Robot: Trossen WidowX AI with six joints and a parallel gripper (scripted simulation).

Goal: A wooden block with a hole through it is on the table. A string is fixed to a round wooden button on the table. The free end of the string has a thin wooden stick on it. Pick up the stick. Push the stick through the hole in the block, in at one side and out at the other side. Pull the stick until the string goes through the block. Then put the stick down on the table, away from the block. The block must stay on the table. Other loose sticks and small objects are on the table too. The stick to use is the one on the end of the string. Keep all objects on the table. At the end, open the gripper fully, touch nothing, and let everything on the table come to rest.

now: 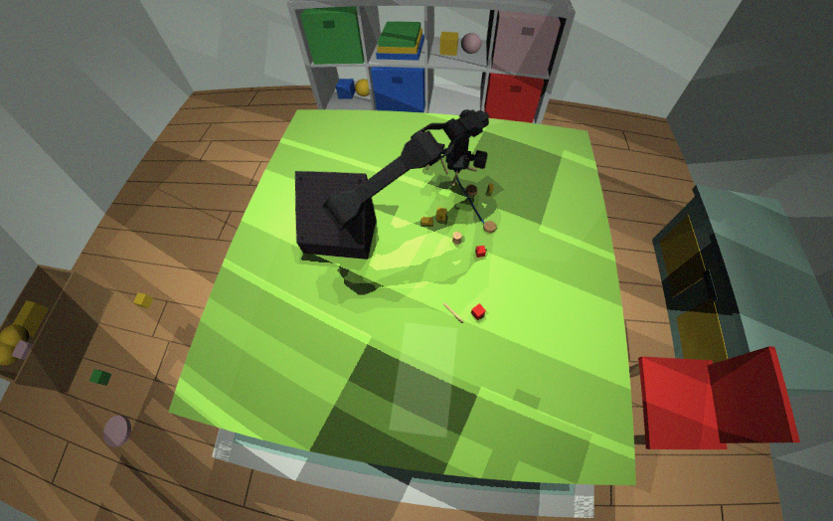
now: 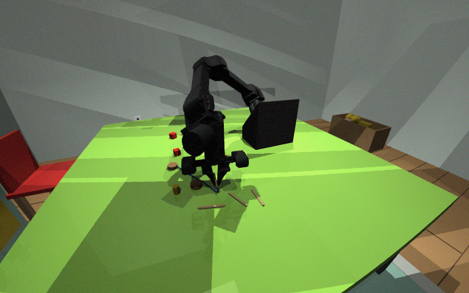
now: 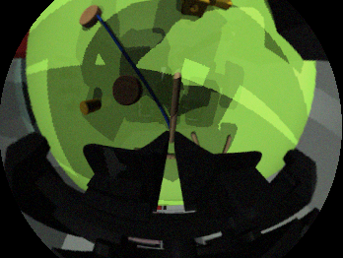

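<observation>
My gripper tip is 50 mm short of the brown cylinder, 260 mm to the left of it and 10 mm above it. From my gripper tip the other things lie so: yellow cylinder 130 mm ahead, 30 mm to the right, 20 mm below; then round wooden button 140 mm ahead, 190 mm to the right, 20 mm below; then thin wooden stick 10 mm to the right.
</observation>
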